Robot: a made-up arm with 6 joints.
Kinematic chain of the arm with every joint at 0, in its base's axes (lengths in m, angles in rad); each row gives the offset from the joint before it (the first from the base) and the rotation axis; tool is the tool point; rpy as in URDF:
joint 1: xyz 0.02 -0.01 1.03 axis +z
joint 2: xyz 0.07 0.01 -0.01 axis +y
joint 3: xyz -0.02 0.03 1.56 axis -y
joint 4: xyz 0.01 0 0.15 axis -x
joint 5: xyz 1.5 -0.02 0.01 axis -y
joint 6: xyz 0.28 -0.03 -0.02 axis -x
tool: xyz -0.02 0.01 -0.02 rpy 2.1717 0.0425 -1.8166
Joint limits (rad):
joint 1: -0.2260..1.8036
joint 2: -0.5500..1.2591
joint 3: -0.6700..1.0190
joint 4: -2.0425..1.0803
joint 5: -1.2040..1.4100
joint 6: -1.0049..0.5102
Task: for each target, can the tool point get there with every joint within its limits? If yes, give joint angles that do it. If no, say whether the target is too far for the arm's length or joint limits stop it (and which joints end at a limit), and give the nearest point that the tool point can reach.
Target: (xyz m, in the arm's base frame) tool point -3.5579 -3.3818 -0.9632
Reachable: no: too far | nearest point -0.4354 0.9028 0.0006 | short by 5.389 m
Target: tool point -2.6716 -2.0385 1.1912
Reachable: no: joint limits stop it (at a limit: joint 2, joint 3, joint 5, joint 6) | nearest point -0.9184 -0.7172 3.9138 | short by 3.497 m
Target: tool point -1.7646 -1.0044 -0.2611
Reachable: no: joint limits stop it (at a limit: joint 1, joint 2, joint 3, joint 6) | nearest point -0.4330 0.8981 0.0166 | short by 2.339 m
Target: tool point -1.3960 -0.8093 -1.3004
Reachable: no: joint limits stop it (at a limit: joint 1, joint 2, joint 3, joint 6) | nearest point -0.3947 0.9175 -0.0907 | short by 2.334 m
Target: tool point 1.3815 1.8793 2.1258
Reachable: yes | joints 0.9412 0.3533 -0.0002 0.1774 0.5203 0.3222
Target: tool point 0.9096 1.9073 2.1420
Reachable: yes | joints 1.0472 0.2630 0.0029 -1.1489 -0.6638 -0.4193
